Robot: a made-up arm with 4 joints.
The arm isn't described. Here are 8 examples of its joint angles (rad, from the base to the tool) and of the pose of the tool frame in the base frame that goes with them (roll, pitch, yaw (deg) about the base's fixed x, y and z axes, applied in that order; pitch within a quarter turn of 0, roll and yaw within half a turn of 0; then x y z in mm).
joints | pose
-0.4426 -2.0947 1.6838 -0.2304 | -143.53 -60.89 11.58 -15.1 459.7 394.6
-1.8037 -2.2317 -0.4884 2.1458 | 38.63 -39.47 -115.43 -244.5 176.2 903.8
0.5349 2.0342 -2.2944 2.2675 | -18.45 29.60 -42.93 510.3 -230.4 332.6
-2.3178 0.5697 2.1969 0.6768 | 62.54 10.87 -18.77 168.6 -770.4 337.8
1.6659 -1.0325 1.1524 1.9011 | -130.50 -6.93 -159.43 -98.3 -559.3 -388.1
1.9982 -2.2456 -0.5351 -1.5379 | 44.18 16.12 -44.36 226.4 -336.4 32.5
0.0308 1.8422 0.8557 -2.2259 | -130.10 -48.53 107.48 -274.6 178.4 225.3
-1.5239 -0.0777 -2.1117 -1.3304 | 108.82 -28.20 177.40 -420.5 15.6 357.8
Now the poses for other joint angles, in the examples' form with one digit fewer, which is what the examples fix.
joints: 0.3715 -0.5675 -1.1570 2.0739
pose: 135.4 46.9 -18.4 -349 -491 -416
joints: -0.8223 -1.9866 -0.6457 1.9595
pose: 69.4 10.0 -132.1 -772 81 448
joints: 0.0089 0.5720 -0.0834 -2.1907
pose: -125.8 4.3 32.8 29 116 -64
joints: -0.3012 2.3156 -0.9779 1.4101
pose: 98.1 42.8 145.9 129 476 -178
